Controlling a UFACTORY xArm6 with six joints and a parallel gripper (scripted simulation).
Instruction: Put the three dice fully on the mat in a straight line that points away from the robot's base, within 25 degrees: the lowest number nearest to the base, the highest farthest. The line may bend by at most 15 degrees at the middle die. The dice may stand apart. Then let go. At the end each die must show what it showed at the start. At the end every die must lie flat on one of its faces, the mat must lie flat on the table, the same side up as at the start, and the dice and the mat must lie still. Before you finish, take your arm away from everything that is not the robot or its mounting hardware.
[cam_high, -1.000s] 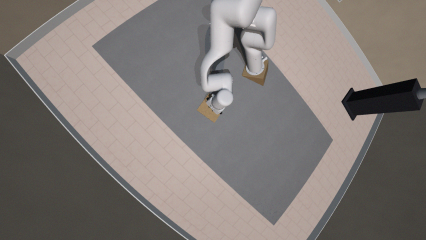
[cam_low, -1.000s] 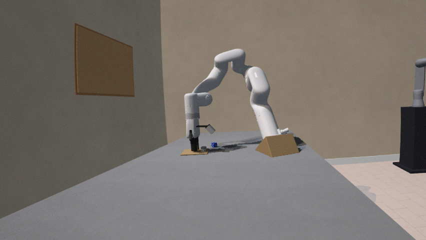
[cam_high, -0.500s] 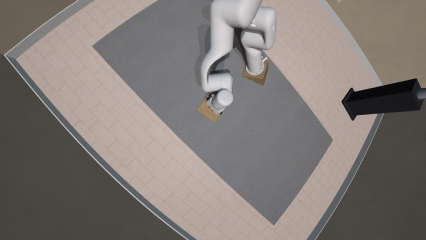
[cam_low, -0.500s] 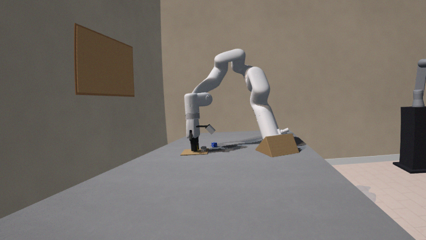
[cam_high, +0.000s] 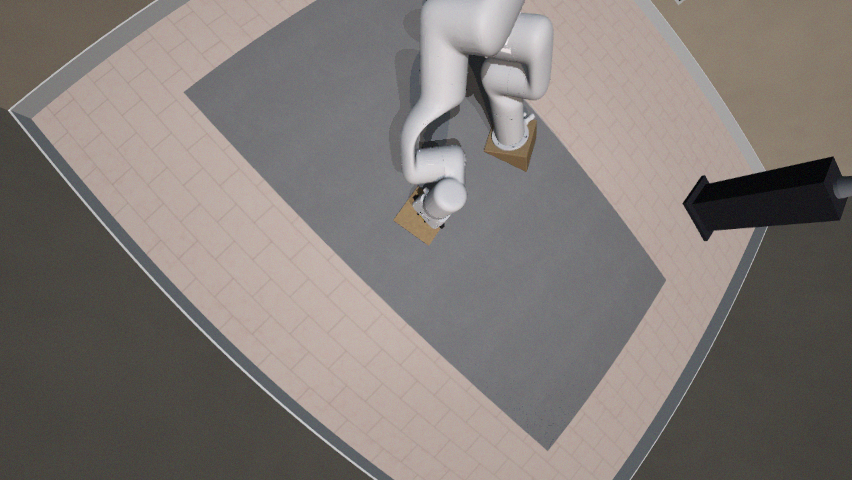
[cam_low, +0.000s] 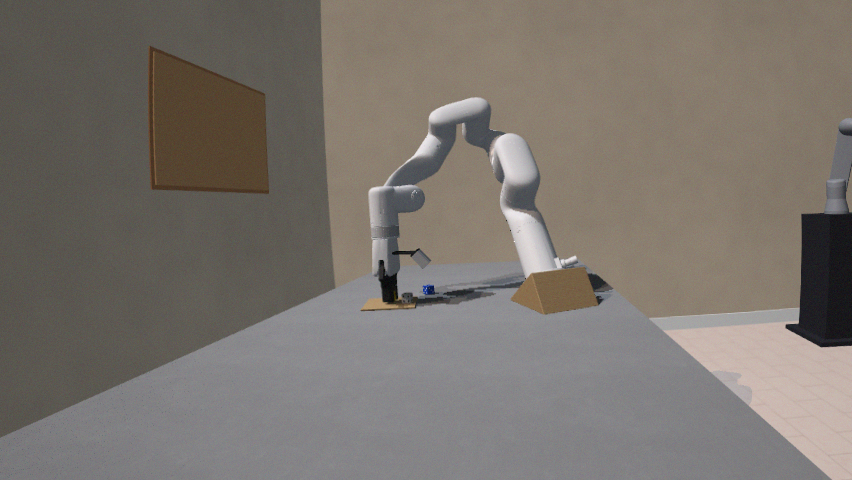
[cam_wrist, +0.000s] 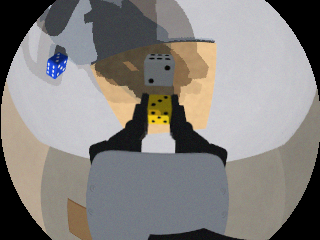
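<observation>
My gripper is now 10 mm above the yellow die. From my hand the other things lie so: blue die 70 mm behind, 140 mm to the right, 20 mm below; tan mat 30 mm below; white die 50 mm behind, 10 mm below.
</observation>
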